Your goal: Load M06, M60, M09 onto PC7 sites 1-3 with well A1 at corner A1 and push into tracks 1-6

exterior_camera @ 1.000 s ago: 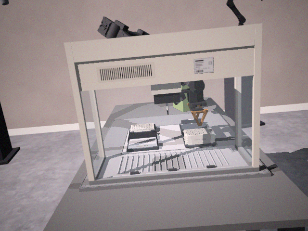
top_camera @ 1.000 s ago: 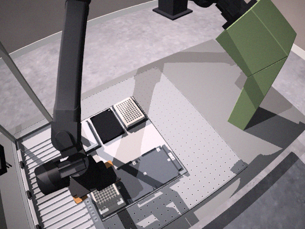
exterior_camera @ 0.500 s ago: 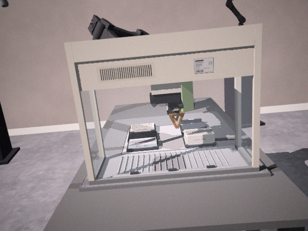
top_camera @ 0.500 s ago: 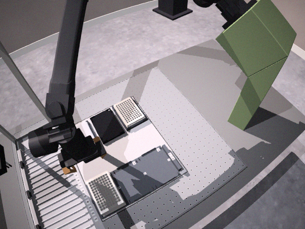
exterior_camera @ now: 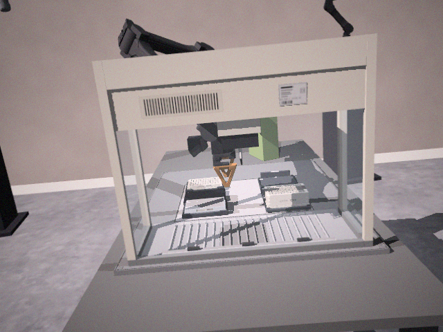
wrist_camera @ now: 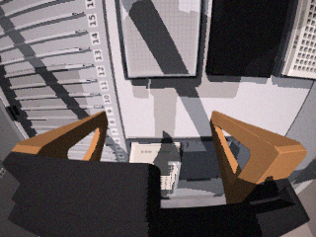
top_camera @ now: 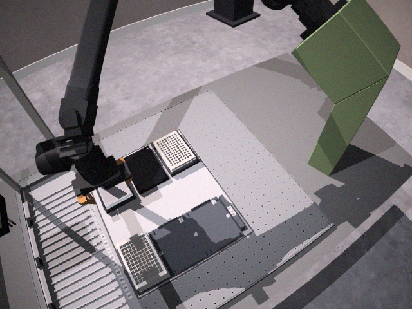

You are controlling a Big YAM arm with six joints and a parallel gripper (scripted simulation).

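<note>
Right now the dark nest S3 is 9 cm below my hand, 7 cm to the right of it and 2 cm behind it. Also, from my hand: nest S2: 13 cm behind, 9 cm below, 6 cm to the right; dark nest S1: 23 cm behind, 9 cm below, 5 cm to the right; dark carrier PC7: 19 cm to the left, 8 cm below, 6 cm behind.
</note>
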